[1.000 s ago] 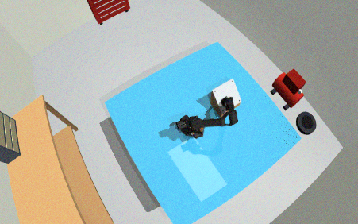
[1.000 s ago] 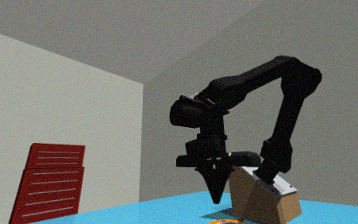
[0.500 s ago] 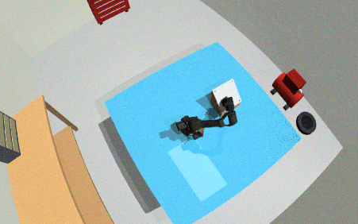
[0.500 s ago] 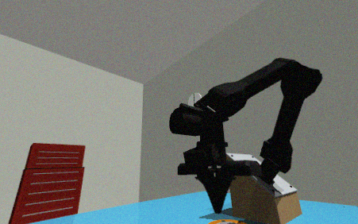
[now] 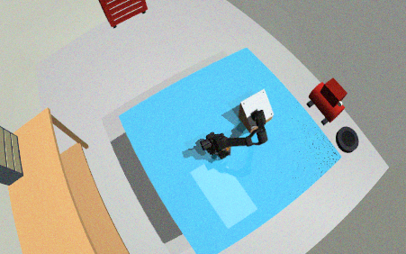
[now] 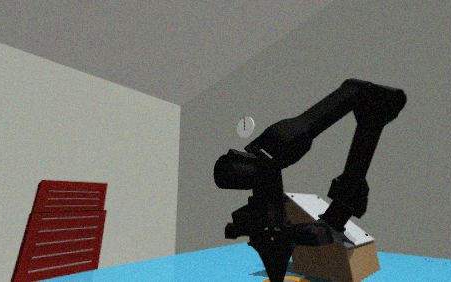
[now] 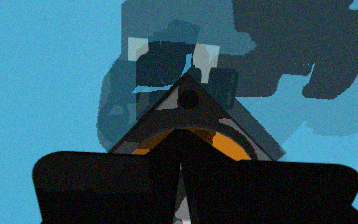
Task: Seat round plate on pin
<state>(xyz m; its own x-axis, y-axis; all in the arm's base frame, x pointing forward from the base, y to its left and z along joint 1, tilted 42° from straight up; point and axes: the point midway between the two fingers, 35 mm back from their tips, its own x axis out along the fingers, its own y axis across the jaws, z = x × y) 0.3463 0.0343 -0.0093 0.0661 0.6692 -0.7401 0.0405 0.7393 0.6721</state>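
My gripper tip is now 30 mm past the round plate, 10 mm to the left of it and 10 mm above it.
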